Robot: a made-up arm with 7 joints.
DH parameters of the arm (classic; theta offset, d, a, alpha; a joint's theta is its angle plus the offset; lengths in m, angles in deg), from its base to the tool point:
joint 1: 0 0.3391 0 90
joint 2: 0 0.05 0 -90
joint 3: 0 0.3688 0.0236 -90
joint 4: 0 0.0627 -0.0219 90
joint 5: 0 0.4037 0 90
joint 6: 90 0.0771 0.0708 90
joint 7: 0 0.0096 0 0
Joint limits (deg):
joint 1: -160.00..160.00
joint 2: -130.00..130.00
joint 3: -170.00..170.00
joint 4: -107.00..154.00
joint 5: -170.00..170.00
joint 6: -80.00..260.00
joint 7: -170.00..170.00
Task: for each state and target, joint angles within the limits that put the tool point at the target. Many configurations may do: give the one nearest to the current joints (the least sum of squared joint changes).
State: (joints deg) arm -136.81 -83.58 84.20 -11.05 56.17 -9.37 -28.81
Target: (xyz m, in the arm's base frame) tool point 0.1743 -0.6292 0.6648
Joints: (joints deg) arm -108.43 -65.09 92.35 49.11 58.39 -19.51 -28.81
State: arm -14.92 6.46 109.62 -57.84 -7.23 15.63 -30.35
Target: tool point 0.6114 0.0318 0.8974
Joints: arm 22.19 -38.30 121.05 -22.55 -2.69 10.44 -30.35
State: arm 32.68 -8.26 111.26 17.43 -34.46 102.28 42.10
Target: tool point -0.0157 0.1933 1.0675
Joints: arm 38.23 -14.83 103.68 46.10 -29.32 103.28 42.10
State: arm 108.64 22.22 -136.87 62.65 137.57 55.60 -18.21
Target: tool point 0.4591 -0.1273 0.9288
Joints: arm 109.06 1.81 -137.39 50.83 136.98 57.73 -18.21
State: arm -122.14 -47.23 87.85 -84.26 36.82 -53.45 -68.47
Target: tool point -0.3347 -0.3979 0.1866
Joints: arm -87.22 -69.13 133.92 -107.00 18.71 -55.50 -68.47
